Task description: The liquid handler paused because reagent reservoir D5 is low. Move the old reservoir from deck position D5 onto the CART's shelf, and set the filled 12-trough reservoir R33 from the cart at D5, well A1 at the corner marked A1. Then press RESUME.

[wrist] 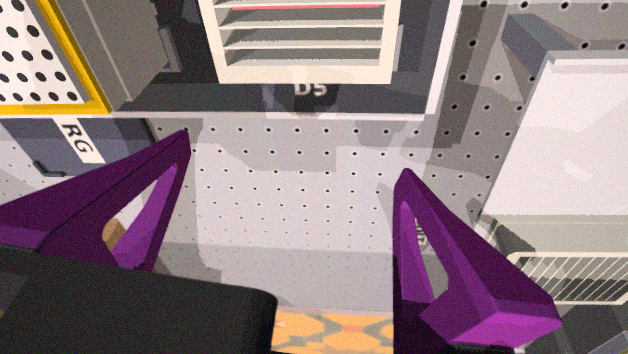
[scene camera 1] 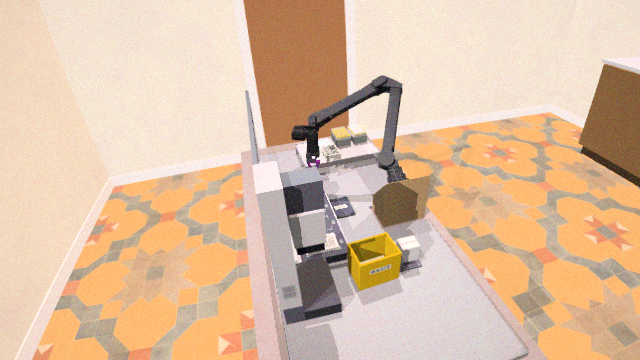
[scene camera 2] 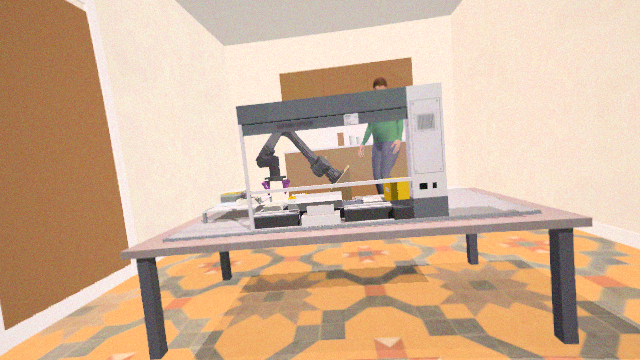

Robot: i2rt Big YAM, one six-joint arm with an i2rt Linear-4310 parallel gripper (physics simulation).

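Frame: origin at the arm's base, x left, y ahead, z down, level; centimetres.
Where they show: gripper, fingertip midpoint: (wrist: 296,159) (scene camera 2: 277,194); arm's base, origin of the base link: (scene camera 1: 398,185).
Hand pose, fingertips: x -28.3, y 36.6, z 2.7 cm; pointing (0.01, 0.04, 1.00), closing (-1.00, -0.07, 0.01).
Things, the pixels of their top centre, and the offset from my fingertips. "spot": a spot on its surface instead. Level surfaces: height alone.
- old reservoir, surface spot: (wrist: 305,75) spot: dx +0.1, dy +2.2, dz +3.5 cm
- dark deck, its level: dz +6.6 cm
- cream reservoir with narrow troughs, middle of its top: (wrist: 572,281) (scene camera 1: 330,149) (scene camera 2: 249,198) dx -22.3, dy -11.4, dz +2.5 cm
- yellow-edged rack, surface spot: (wrist: 30,55) spot: dx +10.5, dy +3.5, dz +0.2 cm
- dark RG pad, middle of its top: (wrist: 74,142) (scene camera 1: 340,205) dx +21.3, dy -10.6, dz +10.2 cm
- Yellow WASTE bin, middle of its top: (scene camera 1: 374,248) (scene camera 2: 397,179) dx +63.7, dy -17.0, dz -1.9 cm
- yellow-topped box, middle of its top: (scene camera 1: 340,131) (scene camera 2: 232,191) dx -37.5, dy -19.6, dz -1.4 cm
The old reservoir (wrist: 305,75) sits at D5 on the dark deck (wrist: 220,99), near the top of the wrist view. It has a cream rim and open troughs, with a pink line in one; its far part is cut off. My gripper (scene camera 1: 313,161) (scene camera 2: 276,189) (wrist: 296,159) is open and empty, above the D5 end of the deck. A cream reservoir with narrow troughs (scene camera 1: 330,153) (wrist: 570,235) stands on the white cart shelf (scene camera 1: 367,147) (wrist: 575,125), to the right in the wrist view. Its R33 label and A1 corner cannot be read. The RESUME button cannot be made out.
The liquid handler (scene camera 1: 272,225) (scene camera 2: 322,107) frames the deck. A yellow-edged rack (wrist: 30,55) stands beside D5. A dark RG pad (scene camera 1: 342,206) (wrist: 117,137) lies before the deck. Yellow WASTE bin (scene camera 1: 380,277) (scene camera 2: 400,190), brown panel (scene camera 1: 397,202) and yellow-topped box (scene camera 1: 341,135) stand around.
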